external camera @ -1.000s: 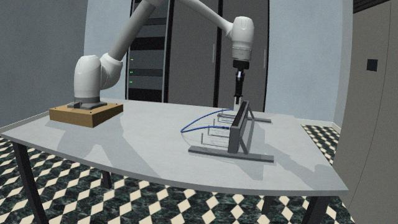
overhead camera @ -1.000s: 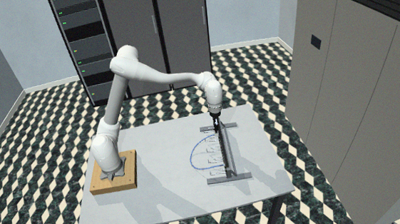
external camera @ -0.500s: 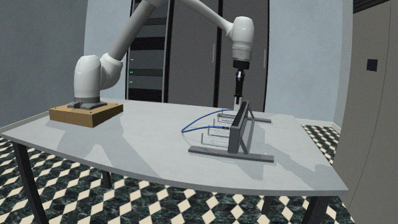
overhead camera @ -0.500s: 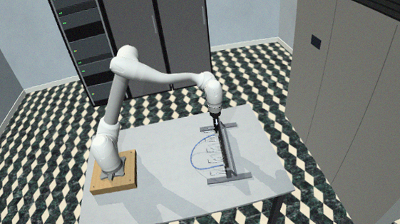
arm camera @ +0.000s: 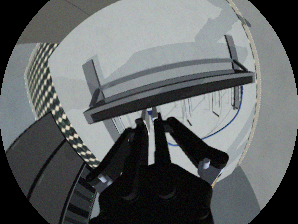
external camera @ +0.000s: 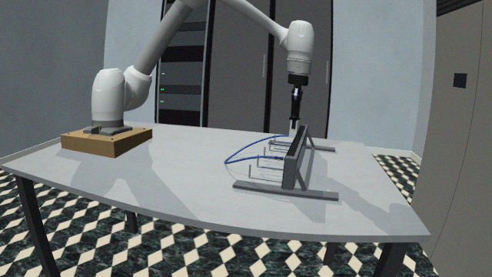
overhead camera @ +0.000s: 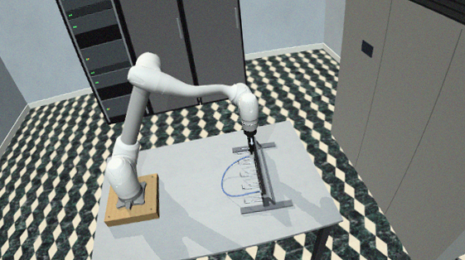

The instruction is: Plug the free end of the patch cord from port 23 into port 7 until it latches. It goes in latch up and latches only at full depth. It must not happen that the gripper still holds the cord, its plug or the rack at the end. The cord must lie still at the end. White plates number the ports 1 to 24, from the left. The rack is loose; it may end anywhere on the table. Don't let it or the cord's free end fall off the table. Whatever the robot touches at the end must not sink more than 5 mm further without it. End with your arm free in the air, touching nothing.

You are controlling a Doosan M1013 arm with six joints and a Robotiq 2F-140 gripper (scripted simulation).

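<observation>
Right now the plug is 3 cm below my hand and 1 cm ahead of it.
</observation>
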